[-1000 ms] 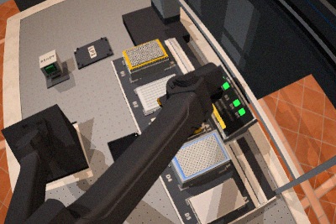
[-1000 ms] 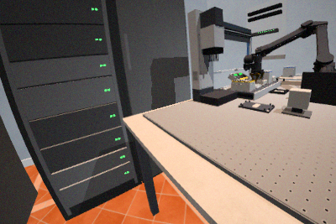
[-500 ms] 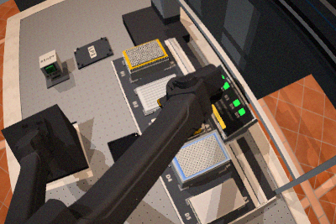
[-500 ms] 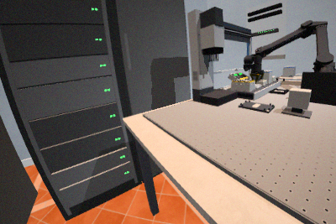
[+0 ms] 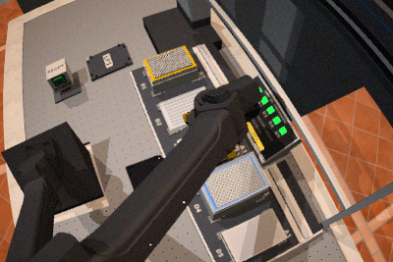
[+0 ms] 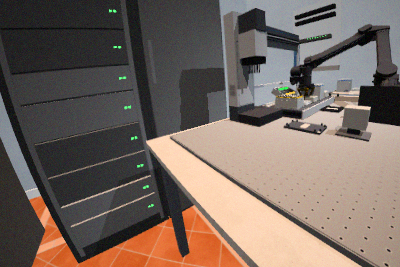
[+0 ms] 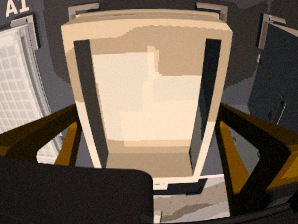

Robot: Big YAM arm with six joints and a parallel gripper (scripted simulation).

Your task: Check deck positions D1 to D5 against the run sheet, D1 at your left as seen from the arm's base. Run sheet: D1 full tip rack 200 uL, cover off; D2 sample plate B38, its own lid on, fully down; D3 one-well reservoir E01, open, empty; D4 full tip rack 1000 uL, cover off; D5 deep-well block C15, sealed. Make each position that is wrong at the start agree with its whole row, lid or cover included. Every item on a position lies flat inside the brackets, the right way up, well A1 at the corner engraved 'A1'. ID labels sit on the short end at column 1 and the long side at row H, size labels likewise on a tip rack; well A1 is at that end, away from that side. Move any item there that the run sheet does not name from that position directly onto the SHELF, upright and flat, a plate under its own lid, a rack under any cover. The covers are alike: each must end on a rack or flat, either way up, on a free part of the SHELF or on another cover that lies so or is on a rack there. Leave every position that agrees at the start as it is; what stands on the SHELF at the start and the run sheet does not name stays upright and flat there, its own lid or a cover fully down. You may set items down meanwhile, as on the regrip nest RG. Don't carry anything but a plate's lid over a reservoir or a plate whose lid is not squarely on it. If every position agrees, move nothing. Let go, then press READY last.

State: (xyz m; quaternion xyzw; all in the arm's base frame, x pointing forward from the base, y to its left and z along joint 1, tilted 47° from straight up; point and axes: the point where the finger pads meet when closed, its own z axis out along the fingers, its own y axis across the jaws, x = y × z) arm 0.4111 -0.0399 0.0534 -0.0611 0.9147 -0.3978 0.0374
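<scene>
Now: the one-well reservoir 1 cm below my hand. Also, from my hand: sealed block 2 cm ahead, 25 cm to the right; then blue-framed tip rack 2 cm ahead, 12 cm to the right, 5 cm above; then black regrip nest 16 cm behind, 3 cm to the right, 6 cm below.
</scene>
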